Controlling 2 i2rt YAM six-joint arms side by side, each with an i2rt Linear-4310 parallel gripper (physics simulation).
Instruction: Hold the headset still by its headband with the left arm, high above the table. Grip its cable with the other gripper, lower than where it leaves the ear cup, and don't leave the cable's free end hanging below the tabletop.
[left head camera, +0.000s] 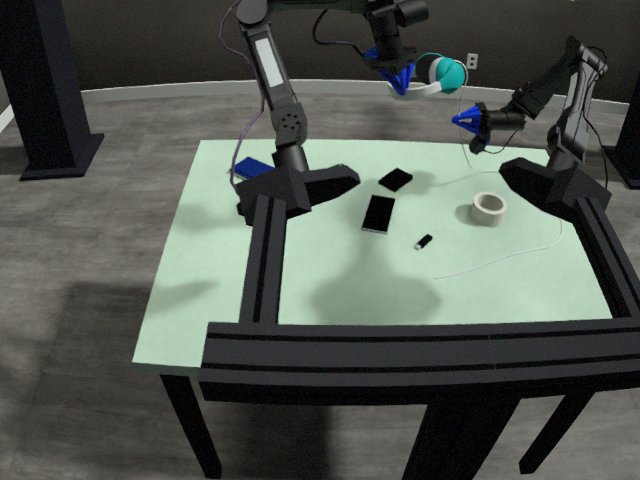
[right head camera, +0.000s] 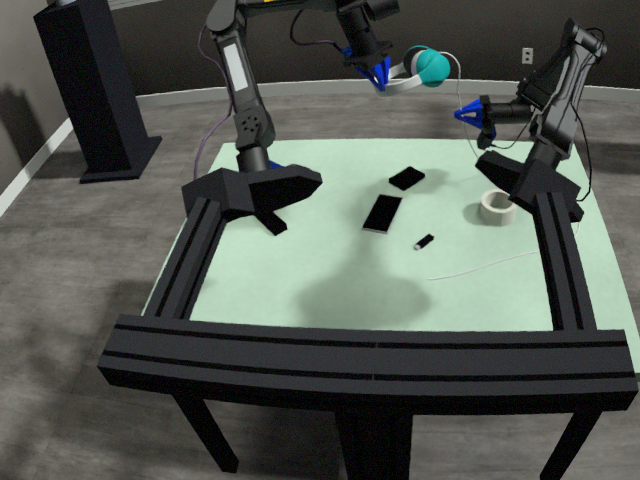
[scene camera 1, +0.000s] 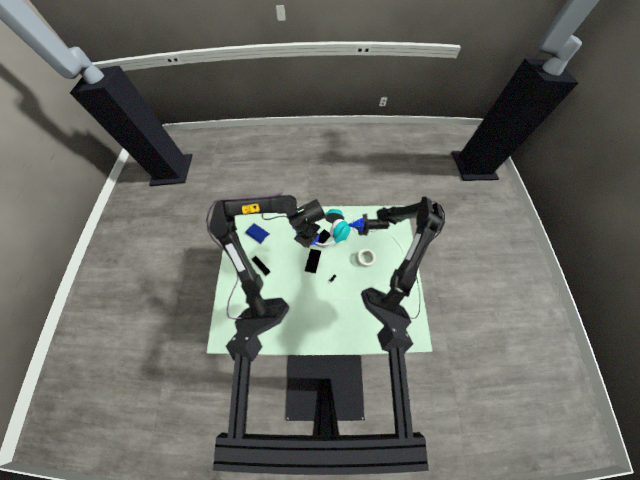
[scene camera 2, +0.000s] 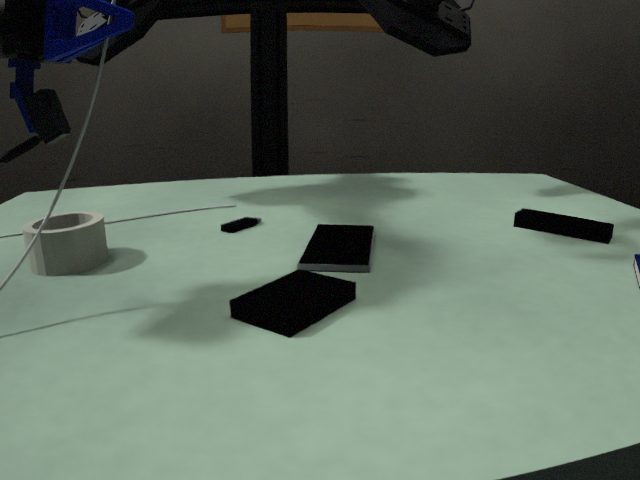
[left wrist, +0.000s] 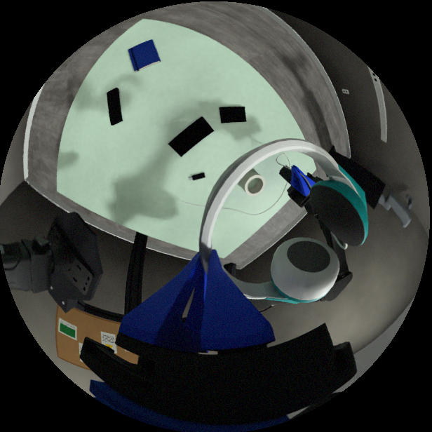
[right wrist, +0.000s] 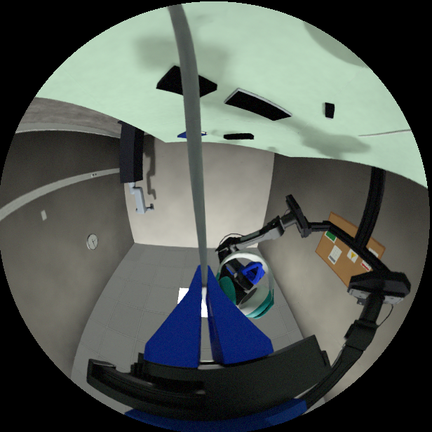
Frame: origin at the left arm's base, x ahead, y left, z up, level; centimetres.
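Where they show: left gripper, fingertip midpoint: (left head camera: 403, 94) (right head camera: 384, 90) (scene camera 1: 315, 243); right gripper, fingertip midpoint: (left head camera: 452, 120) (right head camera: 453, 115) (scene camera 2: 133, 20); left arm's base, link origin: (scene camera 1: 260, 313) (scene camera 2: 419, 3); right arm's base, link origin: (scene camera 1: 387, 306).
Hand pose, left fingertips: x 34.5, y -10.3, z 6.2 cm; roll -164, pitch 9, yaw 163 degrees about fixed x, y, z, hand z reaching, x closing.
Note:
Each offset is from my left fingertips to the centre of the thing. "pt": to the spot under its first point. Level surfaces: height alone.
The teal and white headset (left head camera: 450, 75) (right head camera: 433, 67) (scene camera 1: 341, 230) hangs high above the table. My left gripper (left head camera: 403, 93) (right head camera: 382, 88) (left wrist: 208, 255) is shut on its white headband @(pt dx -0.3, dy -4.8, dz +2.0 cm) (left head camera: 424, 91) (right head camera: 408, 84) (left wrist: 287, 144). My right gripper (left head camera: 453, 119) (right head camera: 455, 113) (right wrist: 203, 269) is shut on the thin pale cable (right head camera: 458, 77) (scene camera 2: 82, 129) (right wrist: 194, 150), below the ear cups. Under the fingers the cable drops to the tabletop @(dz -40.4 cm) (left head camera: 336, 258) and curves round to the right. Its free end lies on the table, near the front middle.
A tape roll @(dx +16.7, dy -24.4, dz -38.0 cm) (left head camera: 488, 209) (scene camera 2: 72, 250) stands right of centre. A phone @(dx +4.3, dy +4.7, dz -40.0 cm) (left head camera: 378, 213), a black block @(dx +21.0, dy +4.9, dz -39.7 cm) (left head camera: 395, 179), a small USB stick @(dx -2.1, dy -9.8, dz -40.0 cm) (left head camera: 423, 241) and a blue book @(dx +8.4, dy +45.1, dz -39.8 cm) (left head camera: 252, 168) lie on the table. A long black block @(dx -10.0, dy +32.7, dz -39.4 cm) (scene camera 1: 261, 265) lies at the left.

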